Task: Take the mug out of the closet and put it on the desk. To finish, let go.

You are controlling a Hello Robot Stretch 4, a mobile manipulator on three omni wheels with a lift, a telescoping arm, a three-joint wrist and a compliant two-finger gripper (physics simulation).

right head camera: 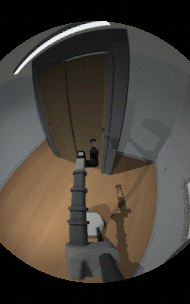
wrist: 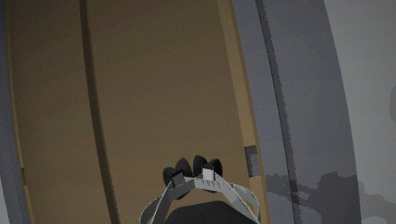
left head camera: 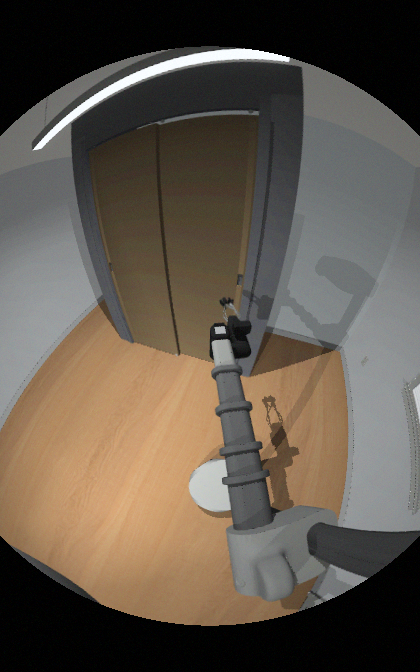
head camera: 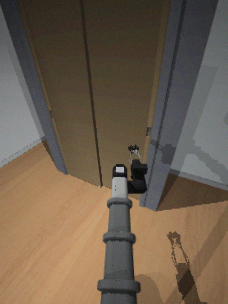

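Where they show: gripper, between the fingertips: (right head camera: 92, 138) (wrist: 192, 169) (head camera: 133, 146); robot's base, origin of its link: (right head camera: 90, 222).
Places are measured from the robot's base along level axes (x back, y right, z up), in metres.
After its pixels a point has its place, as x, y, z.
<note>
The closet is closed by two tall brown sliding doors; the right door (head camera: 120, 75) @(-1.233, 0.001, 1.375) (left head camera: 205, 200) (right head camera: 87, 100) @(-1.217, 0.037, 1.366) (wrist: 160, 75) @(-1.224, 0.022, 1.259) has a small grey recessed handle (head camera: 148, 131) @(-1.135, 0.243, 0.958) (left head camera: 240, 279) (wrist: 252, 161) @(-1.135, 0.245, 0.957) near its right edge. The left door (head camera: 57, 75) @(-1.443, -0.565, 1.362) (left head camera: 127, 200) (wrist: 47, 100) @(-1.412, -0.497, 1.285) has a similar handle at its far left edge. My gripper (head camera: 133, 148) @(-0.788, 0.082, 1.045) (left head camera: 226, 302) (right head camera: 93, 141) @(-0.788, 0.082, 1.045) (wrist: 192, 169) @(-0.788, 0.082, 1.045) is shut and empty, its dark fingertips together, in front of the right door. It is left of the right handle and slightly lower in the wrist view. Contact with the door cannot be told. The mug and desk do not show.
The closet's grey-blue right post (head camera: 167, 115) @(-1.013, 0.331, 1.152) (left head camera: 277, 225) (wrist: 310, 100) @(-0.995, 0.368, 1.100) stands right of the gripper. My extended arm (head camera: 120, 225) @(-0.263, 0.003, 1.155) (left head camera: 240, 425) (right head camera: 78, 200) @(-0.179, 0.006, 1.158) reaches over the wooden floor (head camera: 60, 240) @(-0.610, -0.607, -0.027) (left head camera: 125, 425). A white round object (left head camera: 207, 485) (right head camera: 95, 222) @(-0.016, 0.081, 0.187) shows below the arm. Walls stand on both sides.
</note>
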